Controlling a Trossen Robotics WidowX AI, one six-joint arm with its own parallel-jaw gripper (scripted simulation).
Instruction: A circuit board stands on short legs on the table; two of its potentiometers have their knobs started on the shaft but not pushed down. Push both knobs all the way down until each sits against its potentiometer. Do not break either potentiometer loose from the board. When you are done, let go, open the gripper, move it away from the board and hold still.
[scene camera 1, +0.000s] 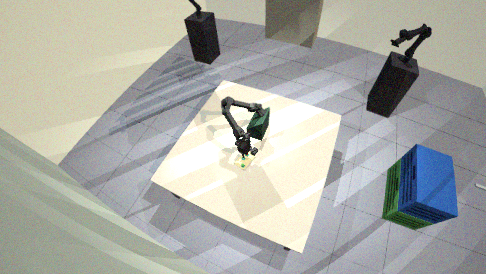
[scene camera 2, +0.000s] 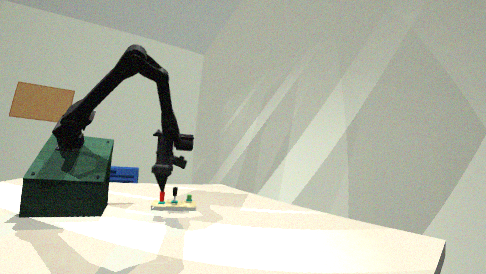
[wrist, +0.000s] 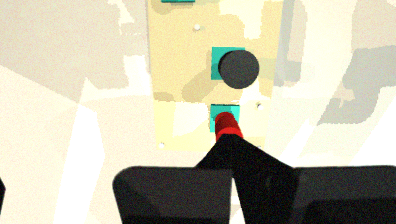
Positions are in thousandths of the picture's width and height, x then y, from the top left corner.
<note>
In view: my gripper (scene camera 2: 334, 699) and a black knob (wrist: 605, 310).
My gripper also shows in the wrist view (wrist: 577, 627).
</note>
